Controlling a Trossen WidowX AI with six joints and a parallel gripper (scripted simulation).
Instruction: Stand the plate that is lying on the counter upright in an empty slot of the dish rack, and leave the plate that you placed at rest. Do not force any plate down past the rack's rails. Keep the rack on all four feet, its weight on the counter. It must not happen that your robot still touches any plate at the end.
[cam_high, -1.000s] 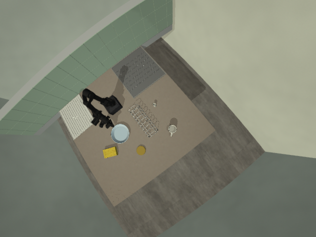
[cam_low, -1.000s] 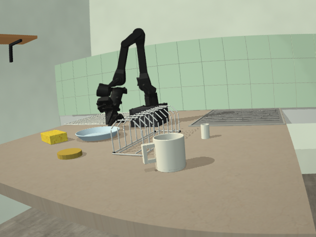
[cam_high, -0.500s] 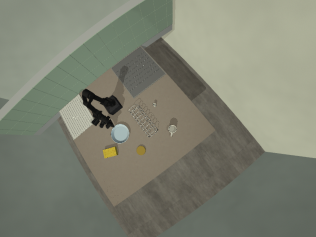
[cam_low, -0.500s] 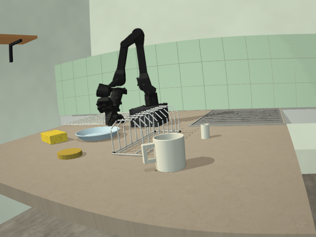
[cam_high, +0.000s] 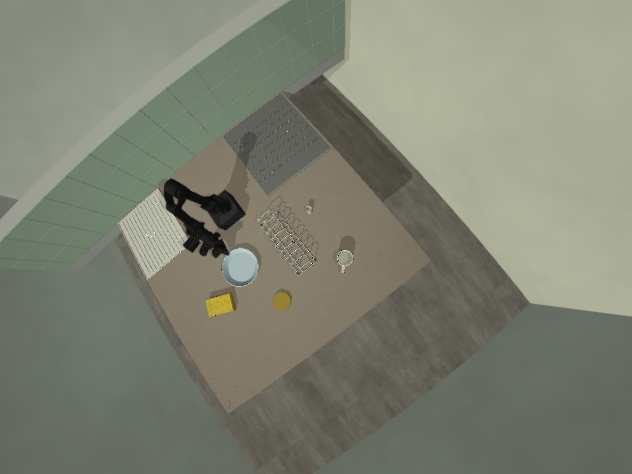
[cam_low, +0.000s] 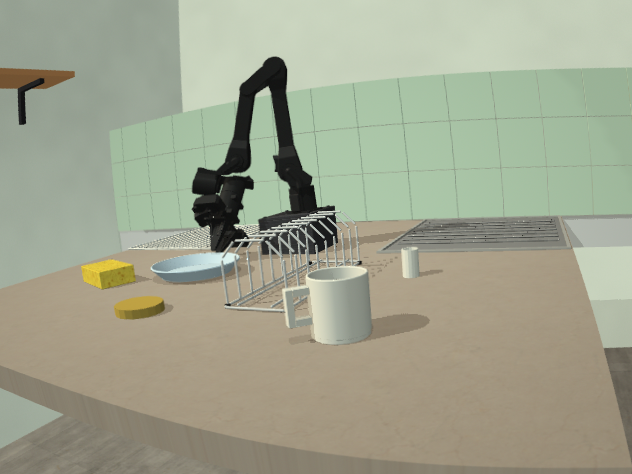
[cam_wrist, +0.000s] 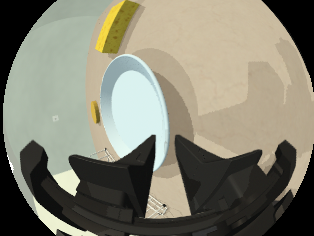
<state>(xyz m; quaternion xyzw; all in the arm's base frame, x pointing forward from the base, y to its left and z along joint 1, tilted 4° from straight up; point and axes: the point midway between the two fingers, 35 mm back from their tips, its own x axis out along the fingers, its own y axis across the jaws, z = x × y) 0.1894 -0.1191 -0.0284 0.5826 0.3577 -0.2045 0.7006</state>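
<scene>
Now: hand 11 cm short of the pale blue plate, 3 cm to the right of it and 4 cm above it. From my hand the other things lie so: white drying mat: 33 cm behind, 38 cm to the right, 5 cm below; then yellow disc: 37 cm ahead, 15 cm to the left, 4 cm below; then small white cup: 2 cm ahead, 49 cm to the left, 4 cm below.
</scene>
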